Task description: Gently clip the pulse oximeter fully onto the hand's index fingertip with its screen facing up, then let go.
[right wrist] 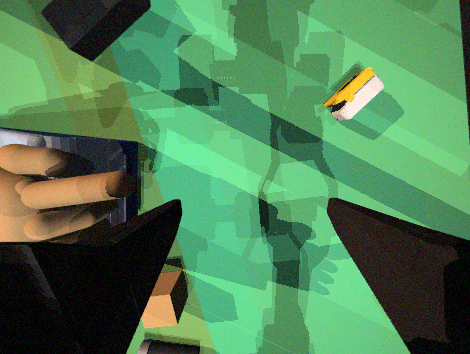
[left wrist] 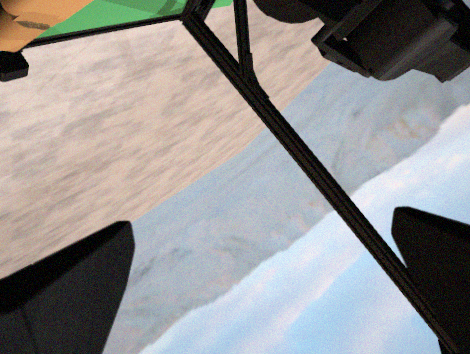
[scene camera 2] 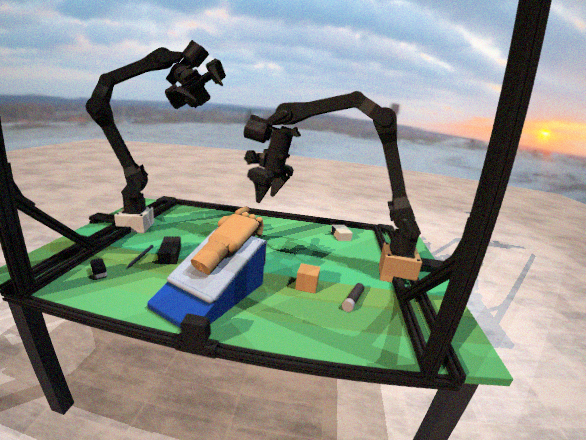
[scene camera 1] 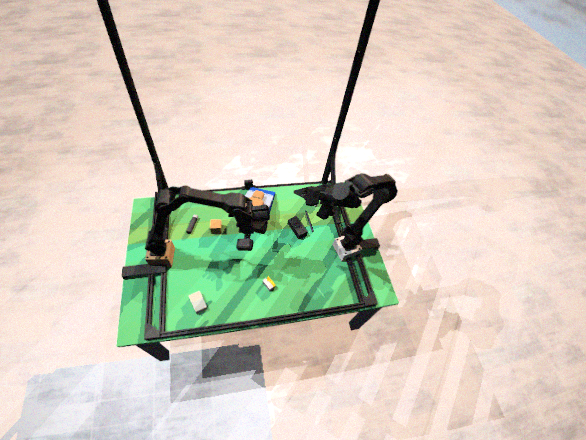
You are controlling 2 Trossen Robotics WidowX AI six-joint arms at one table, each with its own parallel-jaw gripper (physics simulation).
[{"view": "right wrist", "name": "my right gripper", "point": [254, 205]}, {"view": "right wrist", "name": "pulse oximeter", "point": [362, 88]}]
